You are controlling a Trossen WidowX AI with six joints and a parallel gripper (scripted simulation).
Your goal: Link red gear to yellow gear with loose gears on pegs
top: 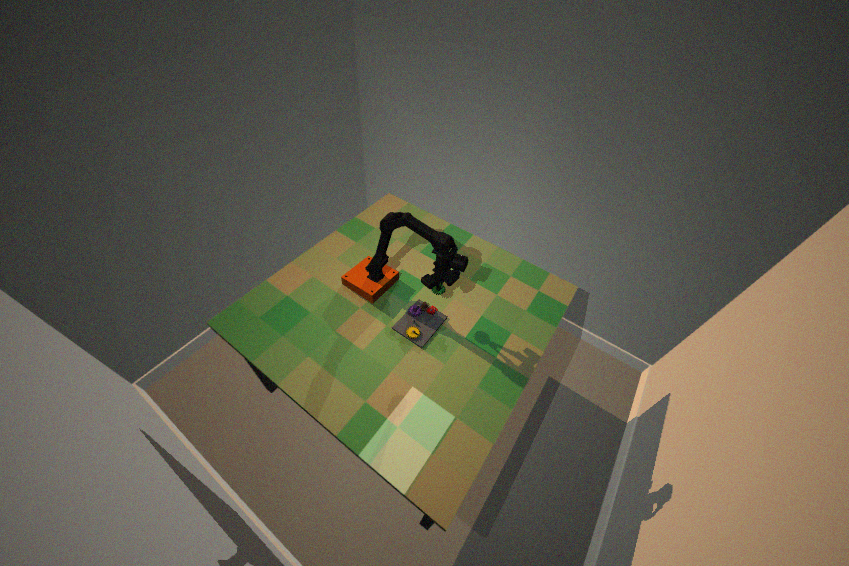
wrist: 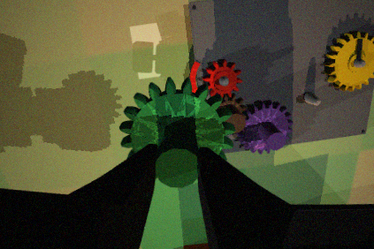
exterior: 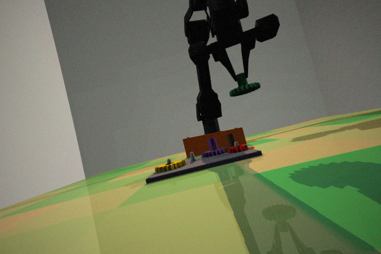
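The grey board is 150 mm below my gripper tip and 130 mm to the right of it. Also, from my gripper tip: red gear 140 mm below, 50 mm to the right; then brown gear 130 mm below, 50 mm to the right, 30 mm behind; then green gear 10 mm below.
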